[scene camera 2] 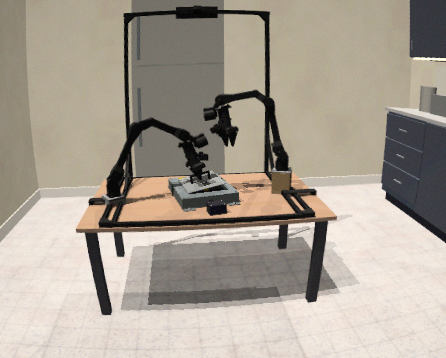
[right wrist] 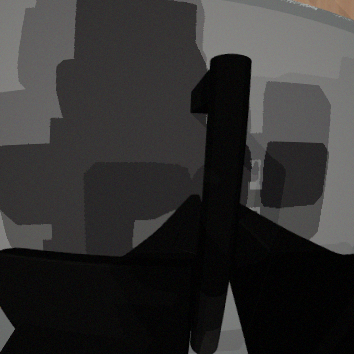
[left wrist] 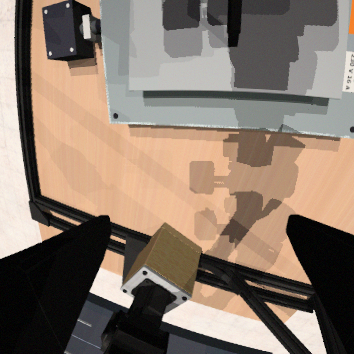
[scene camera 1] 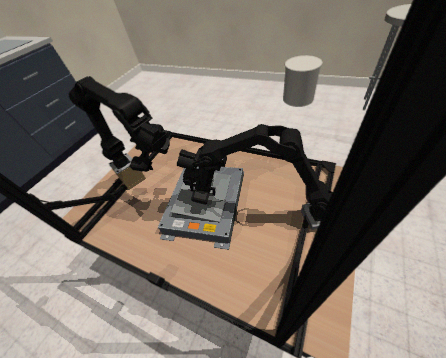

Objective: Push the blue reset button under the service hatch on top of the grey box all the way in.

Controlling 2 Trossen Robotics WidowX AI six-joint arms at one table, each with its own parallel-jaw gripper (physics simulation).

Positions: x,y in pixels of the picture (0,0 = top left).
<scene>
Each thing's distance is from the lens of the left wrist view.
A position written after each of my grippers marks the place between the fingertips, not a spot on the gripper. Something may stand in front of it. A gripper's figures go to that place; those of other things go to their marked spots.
my left gripper [left wrist: 199,223]: 10 cm
service hatch [left wrist: 287,54]: 26 cm
</scene>
